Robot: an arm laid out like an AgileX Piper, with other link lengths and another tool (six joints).
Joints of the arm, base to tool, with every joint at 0 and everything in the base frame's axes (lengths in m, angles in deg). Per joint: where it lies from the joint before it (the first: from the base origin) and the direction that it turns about. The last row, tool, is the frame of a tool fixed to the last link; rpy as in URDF.
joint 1: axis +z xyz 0 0 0.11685
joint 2: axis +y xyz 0 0 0
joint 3: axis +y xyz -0.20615 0 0.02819
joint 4: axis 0.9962 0 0.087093 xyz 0.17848 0 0.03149
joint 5: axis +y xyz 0 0 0
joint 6: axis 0.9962 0 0.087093 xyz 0.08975 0 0.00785
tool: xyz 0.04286 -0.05 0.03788 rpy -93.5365 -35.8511 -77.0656
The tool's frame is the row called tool.
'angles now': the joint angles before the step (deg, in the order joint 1, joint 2, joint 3, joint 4, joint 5, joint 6). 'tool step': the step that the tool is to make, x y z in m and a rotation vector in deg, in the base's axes. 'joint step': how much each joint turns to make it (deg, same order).
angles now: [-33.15, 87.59, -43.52, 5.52, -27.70, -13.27]
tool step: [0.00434, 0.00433, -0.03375, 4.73, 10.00, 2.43]
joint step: [0.00, 1.26, 1.68, -3.49, 8.06, 0.83]
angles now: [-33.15, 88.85, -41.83, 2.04, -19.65, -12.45]
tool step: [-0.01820, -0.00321, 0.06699, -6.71, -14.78, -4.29]
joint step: [-0.68, -7.07, -3.58, 6.32, -5.49, -2.29]
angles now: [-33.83, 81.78, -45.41, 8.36, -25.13, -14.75]
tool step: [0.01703, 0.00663, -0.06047, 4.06, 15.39, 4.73]
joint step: [0.90, 5.72, 4.28, -5.31, 5.08, -1.12]
